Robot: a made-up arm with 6 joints. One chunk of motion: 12 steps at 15 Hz.
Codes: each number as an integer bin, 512 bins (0 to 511) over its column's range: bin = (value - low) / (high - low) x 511, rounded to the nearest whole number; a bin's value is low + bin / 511 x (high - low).
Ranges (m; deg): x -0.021..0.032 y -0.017..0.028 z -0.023..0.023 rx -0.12..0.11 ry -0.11..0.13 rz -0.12..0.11
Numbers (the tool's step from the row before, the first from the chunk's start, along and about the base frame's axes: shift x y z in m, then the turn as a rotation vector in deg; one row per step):
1: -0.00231 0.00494 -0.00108 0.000 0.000 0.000
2: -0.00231 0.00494 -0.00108 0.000 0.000 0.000
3: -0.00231 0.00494 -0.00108 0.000 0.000 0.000
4: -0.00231 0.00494 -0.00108 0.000 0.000 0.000
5: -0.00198 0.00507 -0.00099 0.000 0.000 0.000
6: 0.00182 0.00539 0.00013 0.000 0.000 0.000
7: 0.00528 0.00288 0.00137 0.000 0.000 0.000
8: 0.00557 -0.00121 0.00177 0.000 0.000 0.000
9: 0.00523 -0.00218 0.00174 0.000 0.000 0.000
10: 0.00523 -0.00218 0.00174 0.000 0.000 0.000
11: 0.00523 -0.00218 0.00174 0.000 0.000 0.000
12: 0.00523 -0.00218 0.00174 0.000 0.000 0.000
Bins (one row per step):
1: 180 249 244 267 234 267
2: 180 249 244 267 234 267
3: 180 249 244 267 234 267
4: 180 249 244 267 234 267
5: 183 251 245 267 234 267
6: 220 254 257 267 234 267
7: 253 226 271 267 234 267
8: 256 179 275 267 234 267
9: 253 168 275 267 234 267
10: 253 168 275 267 234 267
11: 253 168 275 267 234 267
12: 253 168 275 267 234 267

